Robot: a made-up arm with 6 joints. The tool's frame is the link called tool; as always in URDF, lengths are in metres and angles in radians. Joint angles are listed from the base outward. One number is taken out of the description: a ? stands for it. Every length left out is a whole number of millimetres.
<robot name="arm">
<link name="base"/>
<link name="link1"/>
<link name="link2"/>
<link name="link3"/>
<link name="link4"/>
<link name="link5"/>
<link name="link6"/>
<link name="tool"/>
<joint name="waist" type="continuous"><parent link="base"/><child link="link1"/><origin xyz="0.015 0.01 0.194"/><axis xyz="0 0 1"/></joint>
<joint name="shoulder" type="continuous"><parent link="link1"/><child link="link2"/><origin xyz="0.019 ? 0"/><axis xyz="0 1 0"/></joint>
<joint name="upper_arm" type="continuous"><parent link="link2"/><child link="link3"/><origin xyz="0.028 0 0.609"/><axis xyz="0 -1 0"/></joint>
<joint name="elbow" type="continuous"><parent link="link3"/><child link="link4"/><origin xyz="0.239 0 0.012"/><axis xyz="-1 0 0"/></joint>
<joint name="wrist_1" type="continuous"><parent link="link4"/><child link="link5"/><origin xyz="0 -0.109 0.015"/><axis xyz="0 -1 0"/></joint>
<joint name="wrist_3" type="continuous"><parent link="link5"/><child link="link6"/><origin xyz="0.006 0 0.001"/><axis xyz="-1 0 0"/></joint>
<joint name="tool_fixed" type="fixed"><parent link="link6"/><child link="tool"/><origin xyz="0 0.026 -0.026" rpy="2.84 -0.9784 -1.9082"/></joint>
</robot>
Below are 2 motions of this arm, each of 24 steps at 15 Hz.
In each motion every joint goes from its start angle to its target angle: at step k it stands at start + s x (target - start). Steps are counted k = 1, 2, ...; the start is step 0. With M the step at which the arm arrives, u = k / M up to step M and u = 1 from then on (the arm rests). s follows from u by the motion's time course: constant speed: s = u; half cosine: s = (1 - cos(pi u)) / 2; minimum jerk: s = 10 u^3 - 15 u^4 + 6 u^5.
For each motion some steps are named. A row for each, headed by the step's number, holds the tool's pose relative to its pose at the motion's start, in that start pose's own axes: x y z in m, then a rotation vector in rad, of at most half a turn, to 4 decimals.
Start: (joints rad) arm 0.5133 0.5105 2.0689 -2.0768 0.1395 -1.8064
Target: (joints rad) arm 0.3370 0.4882 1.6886 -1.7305 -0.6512 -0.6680
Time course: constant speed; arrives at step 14
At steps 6, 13, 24:
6: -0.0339 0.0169 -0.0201 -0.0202 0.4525 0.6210
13: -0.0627 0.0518 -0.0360 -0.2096 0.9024 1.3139
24: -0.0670 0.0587 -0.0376 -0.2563 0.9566 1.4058

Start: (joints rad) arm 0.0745 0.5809 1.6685 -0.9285 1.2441 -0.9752
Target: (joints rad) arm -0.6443 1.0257 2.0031 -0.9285 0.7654 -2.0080
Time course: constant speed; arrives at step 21
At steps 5, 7, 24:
5: 0.1000 -0.0257 -0.0602 -0.0961 -0.0315 -0.1492
7: 0.1376 -0.0365 -0.0920 -0.1390 -0.0451 -0.1978
24: 0.3268 -0.0955 -0.4185 -0.4387 -0.1802 -0.3688

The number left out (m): 0.046
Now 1 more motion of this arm.
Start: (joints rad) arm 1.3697 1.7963 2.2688 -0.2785 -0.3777 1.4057
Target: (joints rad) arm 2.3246 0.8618 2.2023 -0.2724 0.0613 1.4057
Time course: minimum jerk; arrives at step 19
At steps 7, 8, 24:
7: 0.2690 -0.0384 -0.1030 -0.0175 -0.2620 0.3126
8: 0.3652 -0.0345 -0.1229 -0.0300 -0.3660 0.4051
24: 0.9574 0.1302 0.0239 -0.2323 -1.2702 0.7949

